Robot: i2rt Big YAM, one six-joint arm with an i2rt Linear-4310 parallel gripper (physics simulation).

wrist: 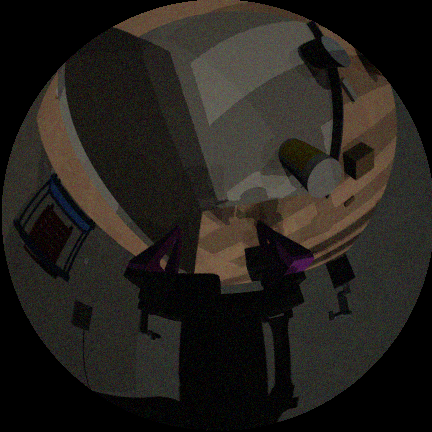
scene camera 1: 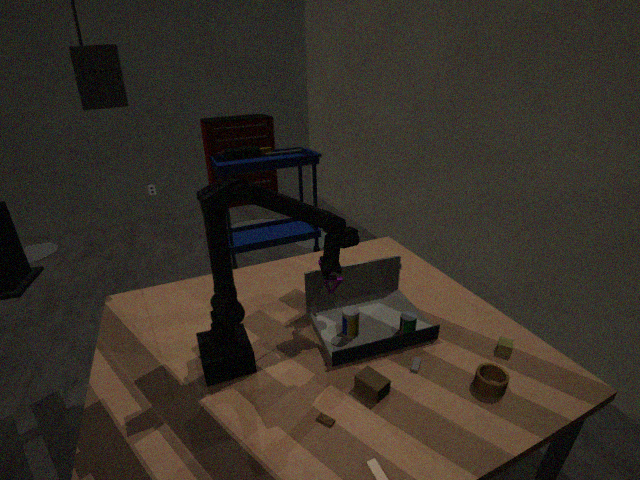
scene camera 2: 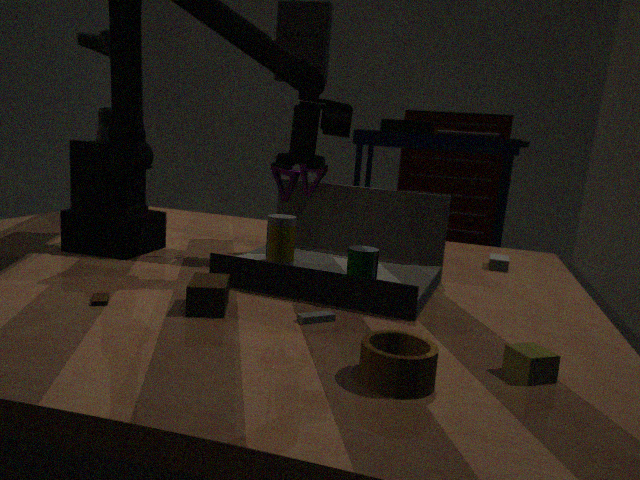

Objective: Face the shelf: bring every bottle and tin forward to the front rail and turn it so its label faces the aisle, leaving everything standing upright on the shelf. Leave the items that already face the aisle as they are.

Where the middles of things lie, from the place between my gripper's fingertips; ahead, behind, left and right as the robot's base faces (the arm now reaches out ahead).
The back wall (scene camera 2: 408, 226) is 130 mm ahead of my hand, 70 mm to the left of it and 60 mm below it. From my hand the other things lie so: grey shelf tray (scene camera 1: 379, 314) 130 mm ahead, 90 mm to the right, 140 mm below; then dark front rail (scene camera 2: 392, 299) 140 mm ahead, 240 mm to the right, 130 mm below; then green tin (scene camera 2: 362, 261) 230 mm ahead, 200 mm to the right, 80 mm below.
